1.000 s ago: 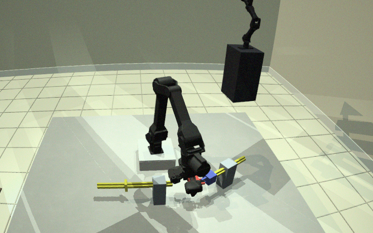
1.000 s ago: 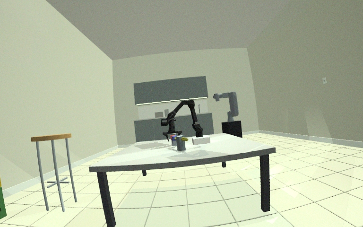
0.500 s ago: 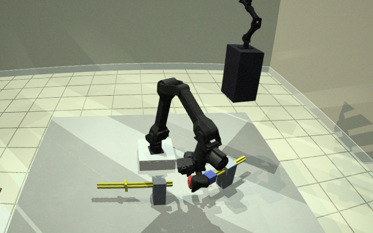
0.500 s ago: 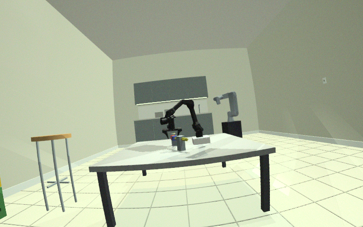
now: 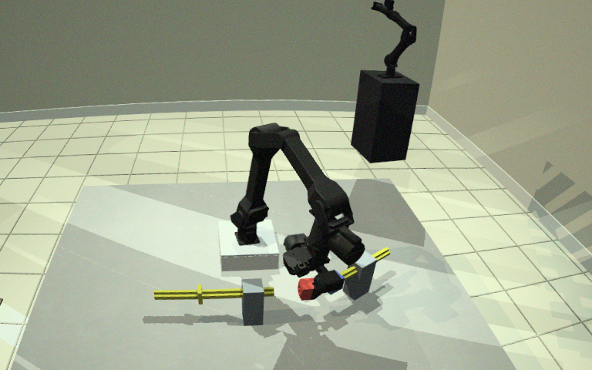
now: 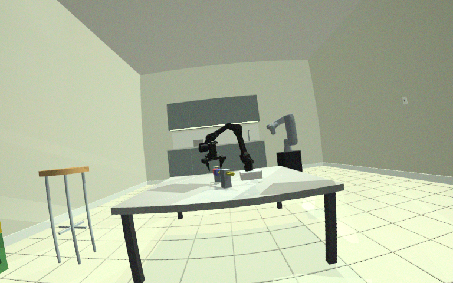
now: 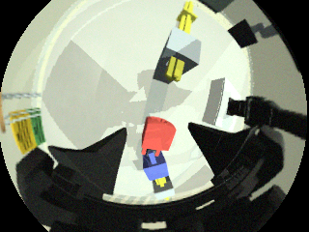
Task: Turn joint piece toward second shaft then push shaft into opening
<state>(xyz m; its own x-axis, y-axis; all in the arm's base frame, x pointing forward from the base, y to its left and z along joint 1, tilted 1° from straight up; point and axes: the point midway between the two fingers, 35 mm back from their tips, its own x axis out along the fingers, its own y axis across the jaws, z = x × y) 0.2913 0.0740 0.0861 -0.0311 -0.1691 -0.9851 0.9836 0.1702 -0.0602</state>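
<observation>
Right now my gripper tip is 2 cm to the right of the red square joint piece and 1 cm above it.
</observation>
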